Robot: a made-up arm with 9 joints. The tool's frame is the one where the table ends. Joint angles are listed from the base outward.
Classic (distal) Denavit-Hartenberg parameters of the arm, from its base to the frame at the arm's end. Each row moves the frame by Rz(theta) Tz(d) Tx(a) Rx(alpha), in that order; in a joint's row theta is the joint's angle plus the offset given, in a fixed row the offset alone. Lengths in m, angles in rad.
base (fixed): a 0; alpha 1.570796; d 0.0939; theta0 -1.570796
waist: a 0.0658; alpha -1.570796; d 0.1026; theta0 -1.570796
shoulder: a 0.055; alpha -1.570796; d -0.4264; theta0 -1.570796
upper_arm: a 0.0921; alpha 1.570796; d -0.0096; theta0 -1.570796
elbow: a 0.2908; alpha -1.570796; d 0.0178; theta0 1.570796
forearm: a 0.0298; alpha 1.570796; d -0.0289; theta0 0
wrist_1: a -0.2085; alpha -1.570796; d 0.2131; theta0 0
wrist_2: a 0.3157; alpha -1.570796; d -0.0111; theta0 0
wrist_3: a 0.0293; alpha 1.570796; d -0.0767; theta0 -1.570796
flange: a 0.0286; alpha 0; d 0; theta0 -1.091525
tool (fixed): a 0; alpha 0; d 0.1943; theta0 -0.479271
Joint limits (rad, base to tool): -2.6..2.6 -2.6..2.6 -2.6..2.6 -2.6..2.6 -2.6..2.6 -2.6..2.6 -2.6..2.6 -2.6..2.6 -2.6..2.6
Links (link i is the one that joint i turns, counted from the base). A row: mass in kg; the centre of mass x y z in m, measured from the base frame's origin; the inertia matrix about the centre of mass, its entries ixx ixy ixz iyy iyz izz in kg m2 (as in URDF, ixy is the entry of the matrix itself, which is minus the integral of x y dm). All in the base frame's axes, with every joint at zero. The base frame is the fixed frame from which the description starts. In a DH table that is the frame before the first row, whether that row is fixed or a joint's. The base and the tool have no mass.
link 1: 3.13; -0.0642 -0.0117 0.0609; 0.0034 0 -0.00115 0.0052 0 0.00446
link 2: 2.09; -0.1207 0.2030 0.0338; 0.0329 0.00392 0 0.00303 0 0.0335
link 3: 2.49; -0.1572 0.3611 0.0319; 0.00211 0 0 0.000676 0.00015 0.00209
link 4: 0.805; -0.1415 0.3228 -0.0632; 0.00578 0 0.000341 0.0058 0 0.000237
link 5: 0.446; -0.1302 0.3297 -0.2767; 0.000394 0 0 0.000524 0.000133 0.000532
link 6: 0.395; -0.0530 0.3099 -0.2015; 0.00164 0 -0.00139 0.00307 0 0.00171
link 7: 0.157; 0.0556 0.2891 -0.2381; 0.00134 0 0 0.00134 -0.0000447 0.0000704
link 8: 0.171; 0.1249 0.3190 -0.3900; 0.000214 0.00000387 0 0.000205 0 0.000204
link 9: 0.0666; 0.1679 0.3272 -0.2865; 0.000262 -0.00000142 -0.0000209 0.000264 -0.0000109 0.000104
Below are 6 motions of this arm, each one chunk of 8 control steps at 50 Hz.
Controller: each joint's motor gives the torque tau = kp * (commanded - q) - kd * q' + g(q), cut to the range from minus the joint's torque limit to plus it. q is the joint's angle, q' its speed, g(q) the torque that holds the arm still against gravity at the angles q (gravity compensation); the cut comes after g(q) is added. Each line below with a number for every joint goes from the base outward.
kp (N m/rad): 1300 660 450 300 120 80 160 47 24
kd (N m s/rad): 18 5.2 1.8 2.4 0.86 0.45 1 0.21 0.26
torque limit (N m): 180 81 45 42 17 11 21 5.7 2.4
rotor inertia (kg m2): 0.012 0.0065 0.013 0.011 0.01 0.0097 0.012 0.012 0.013
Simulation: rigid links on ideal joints. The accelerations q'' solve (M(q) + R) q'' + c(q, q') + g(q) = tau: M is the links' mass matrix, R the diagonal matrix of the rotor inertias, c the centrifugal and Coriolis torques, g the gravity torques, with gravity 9.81 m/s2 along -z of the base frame. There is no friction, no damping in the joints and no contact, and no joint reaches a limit. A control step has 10 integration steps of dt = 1/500 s. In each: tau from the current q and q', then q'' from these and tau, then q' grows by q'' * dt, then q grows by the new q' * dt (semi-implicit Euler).
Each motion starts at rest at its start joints. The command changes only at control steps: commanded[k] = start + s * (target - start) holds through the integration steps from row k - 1 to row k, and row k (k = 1, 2, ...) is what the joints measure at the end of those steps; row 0 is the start. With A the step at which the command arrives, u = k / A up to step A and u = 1 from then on. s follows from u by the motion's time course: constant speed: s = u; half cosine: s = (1 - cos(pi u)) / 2; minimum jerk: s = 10 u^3 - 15 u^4 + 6 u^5; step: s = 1 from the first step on.
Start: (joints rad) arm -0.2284 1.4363 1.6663 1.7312 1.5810 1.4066 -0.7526 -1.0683 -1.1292
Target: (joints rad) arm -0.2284 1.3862 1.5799 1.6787 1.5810 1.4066 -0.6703 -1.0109 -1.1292
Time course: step
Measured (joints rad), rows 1 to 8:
1: -0.2328 1.4018 1.6009 1.7306 1.5059 1.3815 -0.6699 -1.0298 -1.1290
2: -0.2366 1.3909 1.5729 1.7037 1.5313 1.3943 -0.6291 -0.9734 -1.1289
3: -0.2346 1.3872 1.5783 1.6782 1.6124 1.4218 -0.6677 -0.9729 -1.1295
4: -0.2298 1.3785 1.5595 1.6581 1.6283 1.4206 -0.6935 -1.0195 -1.1299
5: -0.2237 1.3733 1.5521 1.6420 1.6267 1.4174 -0.6853 -1.0490 -1.1294
6: -0.2180 1.3731 1.5642 1.6373 1.6249 1.4190 -0.6727 -1.0328 -1.1288
7: -0.2156 1.3766 1.5740 1.6461 1.6035 1.4122 -0.6713 -1.0000 -1.1288
8: -0.2182 1.3820 1.5810 1.6632 1.5769 1.4025 -0.6748 -0.9887 -1.1287

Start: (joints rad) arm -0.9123 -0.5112 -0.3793 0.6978 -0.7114 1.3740 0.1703 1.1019 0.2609
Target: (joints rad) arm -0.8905 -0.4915 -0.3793 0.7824 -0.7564 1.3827 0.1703 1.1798 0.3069
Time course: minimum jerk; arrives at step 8
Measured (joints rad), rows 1 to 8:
1: -0.9121 -0.5109 -0.3792 0.6988 -0.7120 1.3739 0.1705 1.1027 0.2611
2: -0.9106 -0.5092 -0.3790 0.7050 -0.7155 1.3736 0.1713 1.1082 0.2629
3: -0.9072 -0.5056 -0.3789 0.7198 -0.7239 1.3744 0.1719 1.1229 0.2682
4: -0.9022 -0.5009 -0.3793 0.7411 -0.7355 1.3774 0.1713 1.1454 0.2783
5: -0.8972 -0.4963 -0.3796 0.7629 -0.7465 1.3817 0.1697 1.1679 0.2918
6: -0.8934 -0.4929 -0.3797 0.7790 -0.7541 1.3849 0.1684 1.1818 0.3049
7: -0.8914 -0.4915 -0.3796 0.7861 -0.7575 1.3856 0.1682 1.1846 0.3134
8: -0.8909 -0.4914 -0.3795 0.7852 -0.7573 1.3842 0.1691 1.1803 0.3152

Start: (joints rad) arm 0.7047 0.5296 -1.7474 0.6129 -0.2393 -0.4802 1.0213 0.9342 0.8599
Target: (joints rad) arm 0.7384 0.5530 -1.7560 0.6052 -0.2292 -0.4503 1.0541 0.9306 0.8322
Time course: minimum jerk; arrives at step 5
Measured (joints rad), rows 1 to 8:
1: 0.7051 0.5306 -1.7478 0.6132 -0.2392 -0.4788 1.0225 0.9338 0.8593
2: 0.7078 0.5355 -1.7499 0.6136 -0.2385 -0.4714 1.0293 0.9318 0.8557
3: 0.7151 0.5439 -1.7531 0.6114 -0.2358 -0.4570 1.0440 0.9286 0.8470
4: 0.7269 0.5518 -1.7557 0.6055 -0.2310 -0.4444 1.0587 0.9274 0.8352
5: 0.7394 0.5557 -1.7568 0.5993 -0.2265 -0.4435 1.0621 0.9307 0.8264
6: 0.7482 0.5561 -1.7573 0.5979 -0.2247 -0.4514 1.0547 0.9353 0.8241
7: 0.7513 0.5544 -1.7574 0.6014 -0.2257 -0.4571 1.0484 0.9362 0.8273
8: 0.7490 0.5524 -1.7571 0.6065 -0.2274 -0.4555 1.0501 0.9325 0.8321

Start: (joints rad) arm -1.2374 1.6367 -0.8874 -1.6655 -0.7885 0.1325 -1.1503 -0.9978 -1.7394
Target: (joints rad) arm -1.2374 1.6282 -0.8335 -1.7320 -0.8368 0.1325 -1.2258 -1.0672 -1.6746
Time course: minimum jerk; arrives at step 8
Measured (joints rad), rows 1 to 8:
1: -1.2375 1.6364 -0.8869 -1.6662 -0.7885 0.1326 -1.1514 -0.9985 -1.7391
2: -1.2379 1.6349 -0.8833 -1.6705 -0.7890 0.1330 -1.1578 -1.0035 -1.7366
3: -1.2388 1.6328 -0.8739 -1.6808 -0.7924 0.1335 -1.1711 -1.0168 -1.7291
4: -1.2398 1.6314 -0.8585 -1.6967 -0.8014 0.1340 -1.1882 -1.0371 -1.7151
5: -1.2400 1.6309 -0.8413 -1.7145 -0.8154 0.1340 -1.2051 -1.0572 -1.6964
6: -1.2388 1.6310 -0.8290 -1.7291 -0.8311 0.1329 -1.2188 -1.0695 -1.6780
7: -1.2365 1.6310 -0.8260 -1.7365 -0.8446 0.1308 -1.2274 -1.0714 -1.6658
8: -1.2343 1.6303 -0.8312 -1.7368 -0.8533 0.1290 -1.2312 -1.0668 -1.6627

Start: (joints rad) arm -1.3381 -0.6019 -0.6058 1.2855 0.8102 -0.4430 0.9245 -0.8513 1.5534
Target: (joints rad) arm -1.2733 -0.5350 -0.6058 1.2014 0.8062 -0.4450 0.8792 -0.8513 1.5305
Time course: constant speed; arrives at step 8
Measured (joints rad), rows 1 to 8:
1: -1.3371 -0.5960 -0.6069 1.2847 0.8100 -0.4460 0.9211 -0.8504 1.5525
2: -1.3331 -0.5885 -0.6078 1.2784 0.8102 -0.4523 0.9135 -0.8484 1.5499
3: -1.3255 -0.5798 -0.6081 1.2667 0.8107 -0.4537 0.9058 -0.8473 1.5459
4: -1.3149 -0.5704 -0.6074 1.2510 0.8102 -0.4495 0.9000 -0.8484 1.5416
5: -1.3024 -0.5604 -0.6059 1.2338 0.8085 -0.4446 0.8947 -0.8511 1.5380
6: -1.2896 -0.5504 -0.6045 1.2170 0.8066 -0.4421 0.8888 -0.8532 1.5352
7: -1.2778 -0.5409 -0.6041 1.2023 0.8055 -0.4412 0.8824 -0.8537 1.5329
8: -1.2681 -0.5323 -0.6044 1.1904 0.8053 -0.4412 0.8765 -0.8529 1.5307

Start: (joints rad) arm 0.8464 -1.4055 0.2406 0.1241 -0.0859 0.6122 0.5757 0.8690 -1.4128
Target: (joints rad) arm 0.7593 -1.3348 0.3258 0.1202 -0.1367 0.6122 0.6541 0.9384 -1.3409
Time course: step
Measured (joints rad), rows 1 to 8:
1: 0.8151 -1.3160 0.3225 0.1216 -0.1040 0.6101 0.6435 0.9166 -1.3877
2: 0.7700 -1.3088 0.3316 0.1217 -0.1755 0.6214 0.6524 0.9679 -1.3439
3: 0.7430 -1.3469 0.3365 0.1297 -0.1631 0.6055 0.6455 0.9689 -1.3133
4: 0.7318 -1.3551 0.3415 0.1241 -0.1216 0.6009 0.6721 0.9388 -1.3087
5: 0.7362 -1.3503 0.3333 0.1126 -0.1201 0.6169 0.6876 0.9214 -1.3245
6: 0.7502 -1.3413 0.3296 0.1077 -0.1365 0.6223 0.6701 0.9298 -1.3450
7: 0.7627 -1.3312 0.3232 0.1121 -0.1437 0.6126 0.6430 0.9444 -1.3566
8: 0.7698 -1.3247 0.3181 0.1228 -0.1406 0.6044 0.6331 0.9469 -1.3551

